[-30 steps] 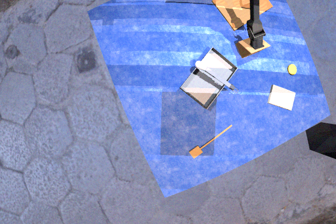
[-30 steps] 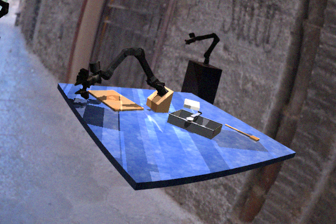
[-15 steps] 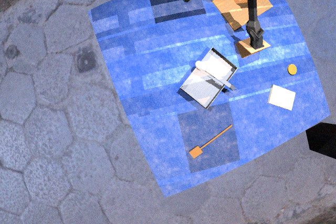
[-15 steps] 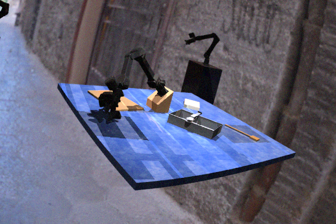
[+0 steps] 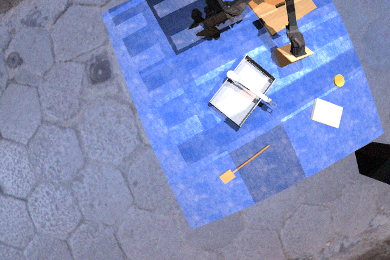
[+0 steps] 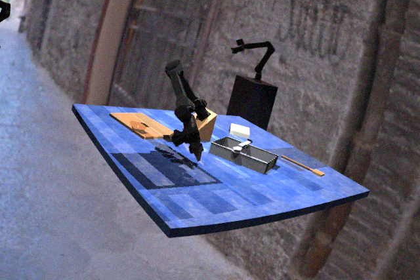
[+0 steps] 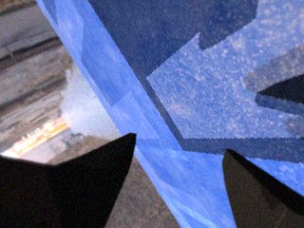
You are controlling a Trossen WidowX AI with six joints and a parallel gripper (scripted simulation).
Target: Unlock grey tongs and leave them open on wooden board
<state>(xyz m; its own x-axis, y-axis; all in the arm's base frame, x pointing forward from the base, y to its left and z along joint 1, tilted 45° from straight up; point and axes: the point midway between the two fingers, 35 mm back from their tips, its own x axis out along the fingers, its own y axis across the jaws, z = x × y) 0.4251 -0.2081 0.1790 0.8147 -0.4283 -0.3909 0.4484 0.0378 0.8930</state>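
Now: gripper tip 13 cm past the roasting tin, 36 cm to the right of it and 3 cm above it. The rest, counted from my gripper tip: white block (56 cm behind, 63 cm to the left, 5 cm below); then wooden board (55 cm behind, 3 cm to the right, 5 cm below).
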